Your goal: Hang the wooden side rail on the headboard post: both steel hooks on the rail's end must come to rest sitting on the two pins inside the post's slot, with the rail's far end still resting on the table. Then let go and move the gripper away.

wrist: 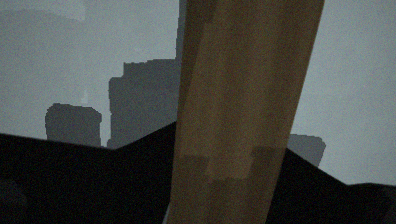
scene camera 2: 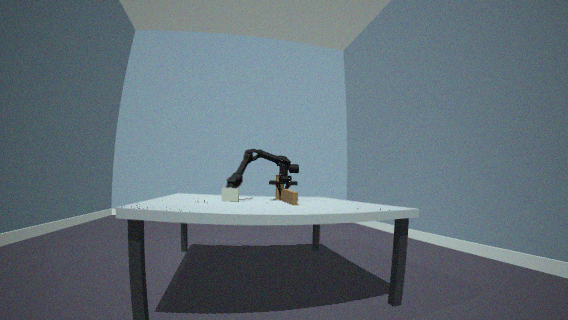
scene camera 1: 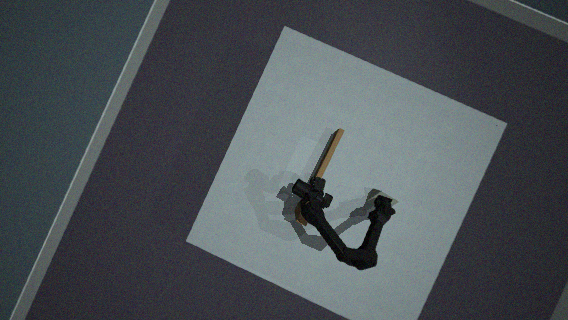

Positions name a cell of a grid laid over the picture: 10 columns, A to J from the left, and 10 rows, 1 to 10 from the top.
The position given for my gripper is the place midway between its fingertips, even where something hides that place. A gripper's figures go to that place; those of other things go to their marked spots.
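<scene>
My gripper (wrist: F6) is 0.11 m from the lens; for a wooden side rail (wrist: G4), the distance is 0.05 m from the lens.
</scene>
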